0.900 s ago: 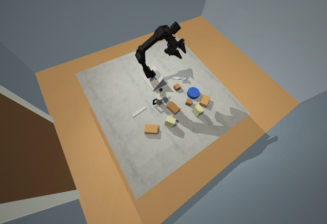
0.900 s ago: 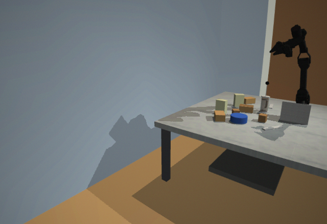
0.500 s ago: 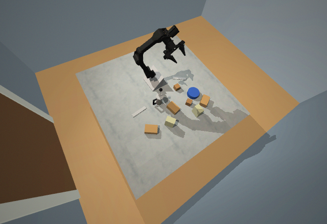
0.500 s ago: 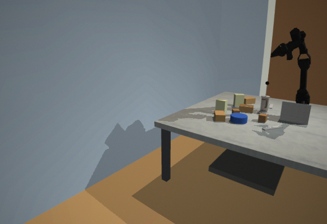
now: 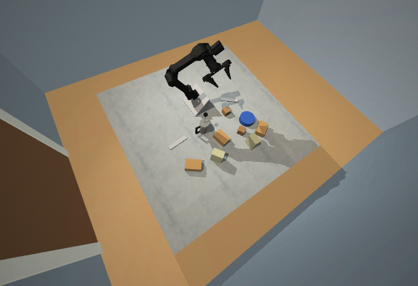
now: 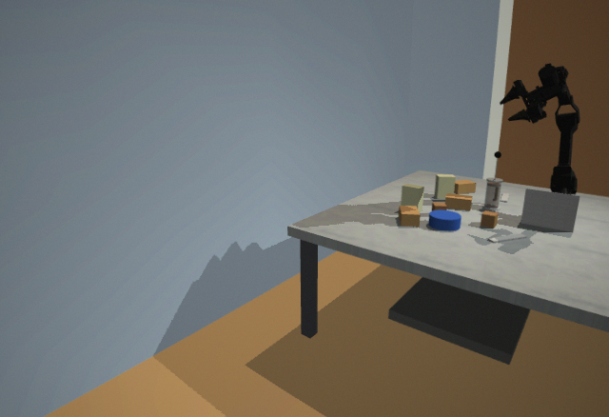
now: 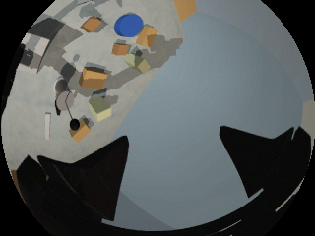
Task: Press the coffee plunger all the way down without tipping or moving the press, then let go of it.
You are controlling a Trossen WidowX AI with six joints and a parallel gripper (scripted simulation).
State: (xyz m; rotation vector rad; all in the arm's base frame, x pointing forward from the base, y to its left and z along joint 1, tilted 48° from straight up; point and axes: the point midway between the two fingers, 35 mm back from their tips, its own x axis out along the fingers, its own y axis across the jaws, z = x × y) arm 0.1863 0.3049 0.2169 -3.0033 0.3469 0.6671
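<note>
Right now the coffee press is 310 mm below my gripper tip, 150 mm to the right of it and 30 mm ahead of it. Also, from my gripper tip: blue round disc 410 mm below, 220 mm to the left, 120 mm ahead.
</note>
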